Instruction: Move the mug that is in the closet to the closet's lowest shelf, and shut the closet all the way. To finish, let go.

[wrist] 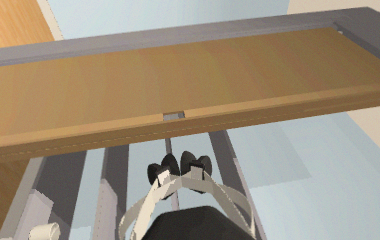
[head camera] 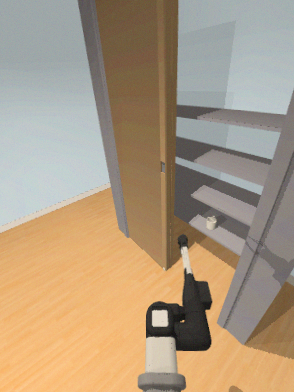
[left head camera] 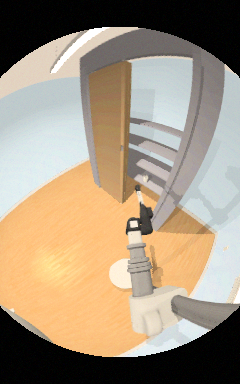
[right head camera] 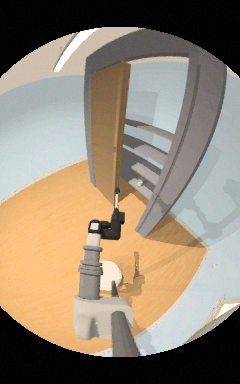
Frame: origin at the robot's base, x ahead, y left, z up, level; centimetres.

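Where they show: gripper, between the fingertips: [wrist: 179, 165] [head camera: 182, 237] [left head camera: 136, 185] [right head camera: 116, 188]; robot's base, origin of its link: [left head camera: 125, 272] [right head camera: 105, 274].
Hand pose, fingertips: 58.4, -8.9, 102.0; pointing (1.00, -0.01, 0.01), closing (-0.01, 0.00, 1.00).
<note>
Each offset is from my fingertips to the top centre of the thing, as dx, dy, dz. "*": to the spot under its first point. Level surfaces: height alone.
A white mug {* +70.8, -36.7, -56.0} [head camera: 211, 222] [left head camera: 145, 178] [right head camera: 139, 183] [wrist: 44, 231] stands upright on the closet's lowest visible shelf {dz -64.2} [head camera: 227, 239]. The wooden door {* +79.4, +20.7, +17.1} [head camera: 137, 135] [left head camera: 109, 130] [right head camera: 105, 130] [wrist: 200, 75] covers the left part of the closet opening; the right part stands open. A small recessed pull {* +61.6, +3.9, +0.4} [head camera: 163, 167] [wrist: 174, 116] sits in the door's free edge. My gripper [head camera: 183, 241] [left head camera: 137, 188] [right head camera: 117, 191] [wrist: 179, 165] is shut with no thing between its fingertips. It is in front of the opening, just right of the door edge in the head view, apart from the mug.
Higher shelves {* +69.5, -44.2, -33.7} [head camera: 225, 201] [left head camera: 155, 168] hang above the mug's shelf. The closet's grey right post [head camera: 265, 215] [left head camera: 185, 150] [right head camera: 175, 170] stands to the right of my gripper, and the grey left post [head camera: 107, 135] is beyond the door. A pale wall [head camera: 45, 115] is at the left.
</note>
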